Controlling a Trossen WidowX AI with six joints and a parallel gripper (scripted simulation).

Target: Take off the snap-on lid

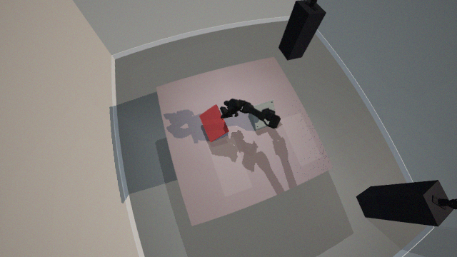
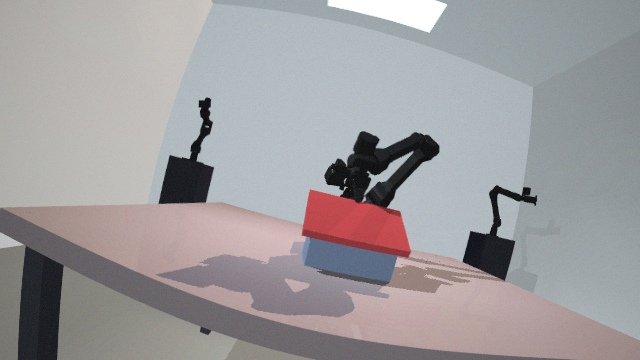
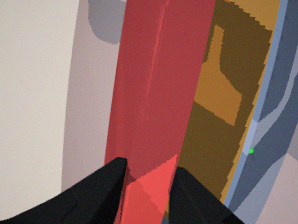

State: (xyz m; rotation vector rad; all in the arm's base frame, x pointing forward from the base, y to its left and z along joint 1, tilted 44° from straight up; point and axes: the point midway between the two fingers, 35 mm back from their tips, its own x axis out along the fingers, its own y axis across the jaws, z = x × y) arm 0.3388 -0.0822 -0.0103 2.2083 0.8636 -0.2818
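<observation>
The lid is 7 cm ahead of my gripper tip and 4 cm below it. From my gripper tip the other things lie so: blue storage box (5 cm ahead, 11 cm below).
</observation>
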